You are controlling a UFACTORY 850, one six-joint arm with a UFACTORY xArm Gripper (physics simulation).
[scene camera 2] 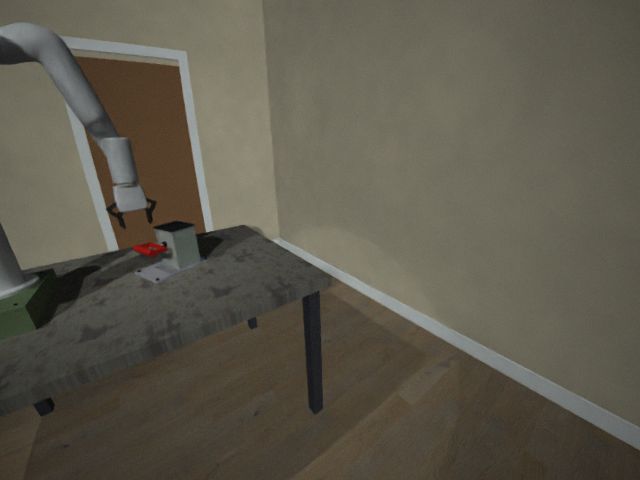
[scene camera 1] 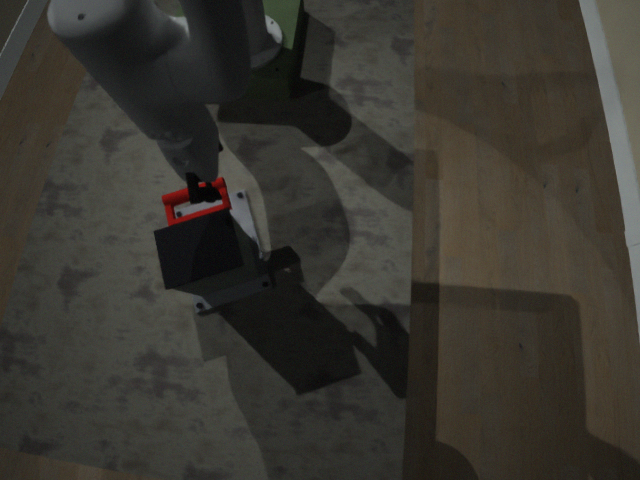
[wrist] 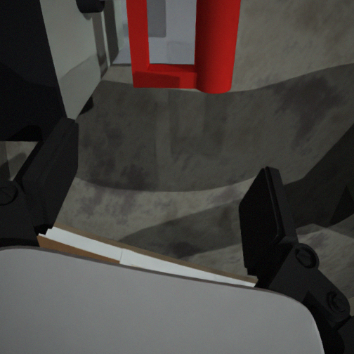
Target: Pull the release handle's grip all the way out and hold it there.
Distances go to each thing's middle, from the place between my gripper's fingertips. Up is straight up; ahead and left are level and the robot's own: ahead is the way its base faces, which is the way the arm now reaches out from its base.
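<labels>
Light base plate [scene camera 1: 240,211]: from my hand, 9 cm ahead, 3 cm to the right, 19 cm below.
</labels>
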